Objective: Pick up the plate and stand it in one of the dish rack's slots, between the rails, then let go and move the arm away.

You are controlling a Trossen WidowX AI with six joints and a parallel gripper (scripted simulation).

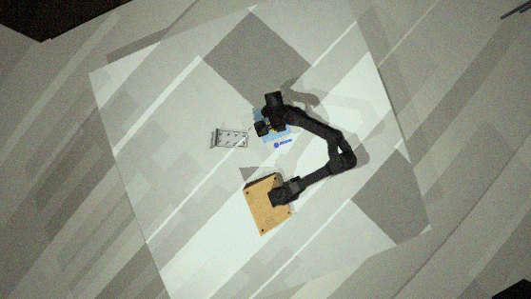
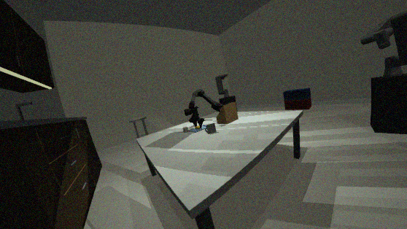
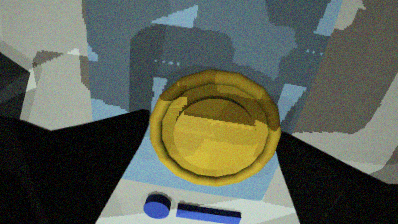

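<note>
Right now my gripper tip is 2 cm short of the blue mat, 1 cm to the right of it and 1 cm above it. Also, from my gripper tip: white cup: 12 cm ahead, 6 cm to the right, 2 cm above; then dish rack: 20 cm to the left, 2 cm above, 1 cm ahead; then yellow plate: 1 cm above.
</note>
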